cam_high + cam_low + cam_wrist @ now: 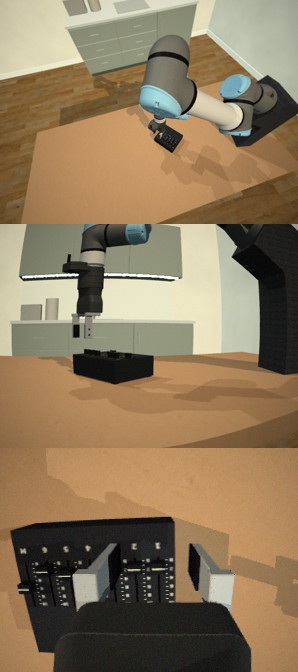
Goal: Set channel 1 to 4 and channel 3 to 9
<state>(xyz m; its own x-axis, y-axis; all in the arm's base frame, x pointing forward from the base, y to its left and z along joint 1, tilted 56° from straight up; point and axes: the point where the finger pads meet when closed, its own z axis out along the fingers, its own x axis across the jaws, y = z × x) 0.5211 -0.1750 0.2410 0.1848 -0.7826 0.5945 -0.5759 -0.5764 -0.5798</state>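
Now: hand 20 mm past the channel 1 cap, 10 mm to the left of it and 50 mm above it. Round my hand: channel 2 cap (30 mm behind, 10 mm to the left, 50 mm below); channel 3 cap (30 mm behind, 30 mm to the left, 50 mm below); channel 4 cap (70 mm behind, 40 mm to the left, 50 mm below).
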